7 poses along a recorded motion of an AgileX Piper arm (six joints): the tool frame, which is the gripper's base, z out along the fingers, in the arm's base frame.
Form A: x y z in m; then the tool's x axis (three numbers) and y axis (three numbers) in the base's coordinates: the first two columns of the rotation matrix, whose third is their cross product.
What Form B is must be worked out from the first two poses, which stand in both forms.
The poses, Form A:
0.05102, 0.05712, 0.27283, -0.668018, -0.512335, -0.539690, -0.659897, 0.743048, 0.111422
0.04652, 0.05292, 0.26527, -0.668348, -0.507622, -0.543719, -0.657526, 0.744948, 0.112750
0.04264, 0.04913, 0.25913, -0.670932, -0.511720, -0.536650, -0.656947, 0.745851, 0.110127
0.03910, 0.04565, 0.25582, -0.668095, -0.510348, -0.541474, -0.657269, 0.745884, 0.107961
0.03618, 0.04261, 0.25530, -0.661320, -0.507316, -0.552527, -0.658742, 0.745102, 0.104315
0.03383, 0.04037, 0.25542, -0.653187, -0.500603, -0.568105, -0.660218, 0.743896, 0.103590
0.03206, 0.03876, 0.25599, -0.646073, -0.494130, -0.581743, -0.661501, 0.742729, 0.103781
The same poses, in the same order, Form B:
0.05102, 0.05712, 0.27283, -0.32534, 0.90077, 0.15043, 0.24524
0.04652, 0.05292, 0.26527, -0.32341, 0.90069, 0.15144, 0.24746
0.04264, 0.04913, 0.25913, -0.32396, 0.90186, 0.14874, 0.24410
0.03910, 0.04565, 0.25582, -0.32395, 0.90107, 0.14871, 0.24700
0.03618, 0.04261, 0.25530, -0.32424, 0.89908, 0.14940, 0.25340
0.03383, 0.04037, 0.25542, -0.32378, 0.89631, 0.15238, 0.26187
0.03206, 0.03876, 0.25599, -0.32323, 0.89380, 0.15542, 0.26923

